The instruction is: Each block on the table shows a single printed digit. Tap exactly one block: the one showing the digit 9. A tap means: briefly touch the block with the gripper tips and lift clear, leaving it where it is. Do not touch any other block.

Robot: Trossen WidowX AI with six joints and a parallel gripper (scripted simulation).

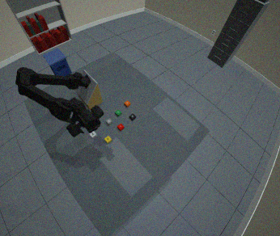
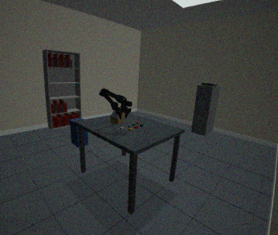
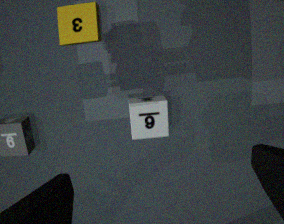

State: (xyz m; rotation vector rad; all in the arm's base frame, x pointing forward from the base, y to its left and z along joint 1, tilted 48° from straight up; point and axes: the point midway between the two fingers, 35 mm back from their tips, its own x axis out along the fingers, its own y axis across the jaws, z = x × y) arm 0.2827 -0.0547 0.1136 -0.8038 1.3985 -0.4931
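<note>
Now: the grey block 3 cm behind my gripper tip, 12 cm to the left of it and 12 cm below it. Also, from my gripper tip: white block: 1 cm behind, 1 cm to the right, 12 cm below; then yellow block: 7 cm ahead, 5 cm to the left, 12 cm below; then red block: 4 cm ahead, 16 cm to the left, 12 cm below.
</note>
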